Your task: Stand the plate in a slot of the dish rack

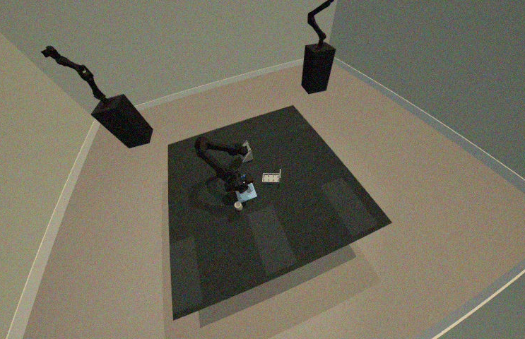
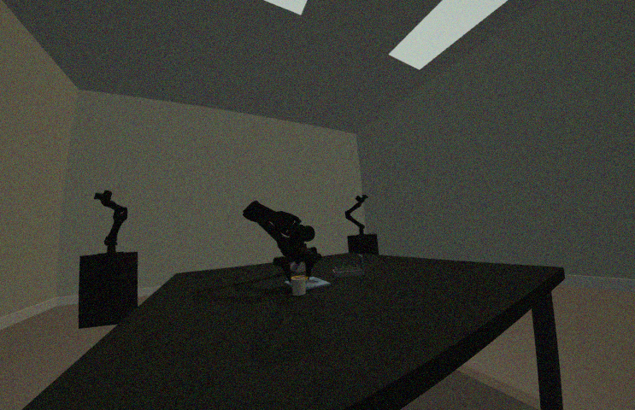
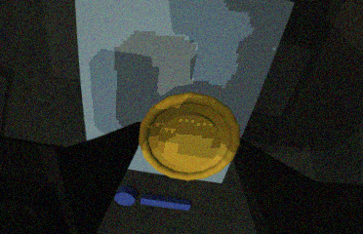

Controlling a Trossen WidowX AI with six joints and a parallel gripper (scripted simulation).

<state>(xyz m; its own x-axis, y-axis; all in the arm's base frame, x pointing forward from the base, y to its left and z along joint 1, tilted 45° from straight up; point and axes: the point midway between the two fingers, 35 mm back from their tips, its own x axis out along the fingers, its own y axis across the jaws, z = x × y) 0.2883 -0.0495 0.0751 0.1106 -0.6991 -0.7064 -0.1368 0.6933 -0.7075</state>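
The light blue mat lies 20 mm to the left of my gripper tip, 20 mm ahead of it and 10 mm below it. Also, from my gripper tip: white cup 130 mm ahead, 40 mm to the right, 20 mm above; then yellow plate 10 mm above; then light grey dish rack 230 mm to the left, 20 mm behind, 10 mm above.
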